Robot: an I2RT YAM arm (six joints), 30 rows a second.
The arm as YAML. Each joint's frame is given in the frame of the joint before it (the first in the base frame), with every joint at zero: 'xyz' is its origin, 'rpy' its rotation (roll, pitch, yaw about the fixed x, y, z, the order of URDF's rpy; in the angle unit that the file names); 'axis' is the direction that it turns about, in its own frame. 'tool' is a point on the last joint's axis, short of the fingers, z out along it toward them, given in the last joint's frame.
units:
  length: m
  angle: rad
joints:
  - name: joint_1
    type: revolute
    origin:
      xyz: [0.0, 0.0, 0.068]
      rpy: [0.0, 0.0, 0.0]
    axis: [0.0, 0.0, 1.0]
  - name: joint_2
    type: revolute
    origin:
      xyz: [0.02, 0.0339, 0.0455]
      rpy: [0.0, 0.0, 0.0]
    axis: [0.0, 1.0, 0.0]
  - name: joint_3
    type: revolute
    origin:
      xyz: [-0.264, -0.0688, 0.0]
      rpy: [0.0, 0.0, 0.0]
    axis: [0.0, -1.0, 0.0]
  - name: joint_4
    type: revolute
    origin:
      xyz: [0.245, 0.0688, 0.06]
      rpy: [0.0, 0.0, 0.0]
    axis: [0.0, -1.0, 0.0]
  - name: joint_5
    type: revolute
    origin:
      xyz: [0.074, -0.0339, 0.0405]
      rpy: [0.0, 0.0, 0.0]
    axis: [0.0, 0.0, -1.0]
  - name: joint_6
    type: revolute
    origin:
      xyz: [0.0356, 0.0, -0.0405]
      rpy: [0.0, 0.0, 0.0]
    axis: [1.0, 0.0, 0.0]
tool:
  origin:
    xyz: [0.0, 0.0, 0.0]
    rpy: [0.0, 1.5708, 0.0]
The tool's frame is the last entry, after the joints.
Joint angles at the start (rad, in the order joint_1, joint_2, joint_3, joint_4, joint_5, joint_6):
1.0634 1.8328 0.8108 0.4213 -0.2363 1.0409
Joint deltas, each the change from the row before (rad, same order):
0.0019 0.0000 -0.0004 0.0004 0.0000 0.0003
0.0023 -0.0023 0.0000 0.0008 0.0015 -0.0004
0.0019 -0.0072 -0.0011 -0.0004 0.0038 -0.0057
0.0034 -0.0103 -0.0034 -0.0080 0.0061 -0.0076
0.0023 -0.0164 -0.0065 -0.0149 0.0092 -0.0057
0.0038 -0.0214 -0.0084 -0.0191 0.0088 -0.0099
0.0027 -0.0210 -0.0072 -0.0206 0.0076 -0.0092
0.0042 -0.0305 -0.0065 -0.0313 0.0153 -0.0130
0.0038 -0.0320 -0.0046 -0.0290 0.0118 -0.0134
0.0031 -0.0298 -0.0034 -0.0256 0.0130 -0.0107
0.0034 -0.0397 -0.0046 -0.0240 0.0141 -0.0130
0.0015 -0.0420 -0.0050 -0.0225 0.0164 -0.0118
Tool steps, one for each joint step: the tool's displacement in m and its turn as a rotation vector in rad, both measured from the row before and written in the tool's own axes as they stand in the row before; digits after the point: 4 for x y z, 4 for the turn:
0.0006 0.0002 0.0001 -0.0006 0.0015 -0.0007
0.0004 0.0010 -0.0003 -0.0025 -0.0010 -0.0024
0.0000 0.0017 -0.0013 -0.0034 -0.0046 -0.0081
0.0009 0.0013 -0.0019 0.0030 -0.0020 -0.0092
0.0009 0.0010 -0.0034 0.0082 -0.0036 -0.0059
0.0015 0.0014 -0.0044 0.0084 -0.0014 -0.0107
0.0011 0.0013 -0.0044 0.0088 -0.0008 -0.0093
0.0009 0.0027 -0.0062 0.0129 -0.0058 -0.0140
0.0002 0.0035 -0.0066 0.0065 -0.0062 -0.0153
-0.0002 0.0033 -0.0063 0.0055 -0.0089 -0.0126
-0.0010 0.0049 -0.0085 -0.0022 -0.0154 -0.0166
-0.0018 0.0047 -0.0092 -0.0027 -0.0206 -0.0146

